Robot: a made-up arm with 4 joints.
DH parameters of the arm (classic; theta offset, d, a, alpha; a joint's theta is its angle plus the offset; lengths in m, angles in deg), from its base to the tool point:
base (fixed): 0 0 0 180
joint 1: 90 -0.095 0.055 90
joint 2: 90 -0.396 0.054 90
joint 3: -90 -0.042 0.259 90
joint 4: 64.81 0 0.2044 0
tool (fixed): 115.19 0.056 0 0
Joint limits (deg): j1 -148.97..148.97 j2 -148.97..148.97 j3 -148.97..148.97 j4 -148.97..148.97
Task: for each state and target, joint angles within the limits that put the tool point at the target. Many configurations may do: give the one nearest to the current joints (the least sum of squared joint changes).
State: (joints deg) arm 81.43 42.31 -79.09 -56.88
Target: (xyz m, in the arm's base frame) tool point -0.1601 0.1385 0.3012
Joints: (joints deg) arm 116.11 34.36 -130.96 -50.87
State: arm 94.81 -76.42 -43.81 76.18
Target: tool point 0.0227 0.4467 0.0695
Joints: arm 98.45 -80.20 -5.81 111.02
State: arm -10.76 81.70 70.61 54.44
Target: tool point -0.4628 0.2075 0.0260
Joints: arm 4.86 107.16 79.45 57.05
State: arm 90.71 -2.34 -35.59 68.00
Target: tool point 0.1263 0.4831 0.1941
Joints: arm 122.98 -13.55 -36.18 61.63
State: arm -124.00 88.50 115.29 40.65
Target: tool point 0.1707 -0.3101 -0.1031
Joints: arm -141.87 76.74 128.21 46.50
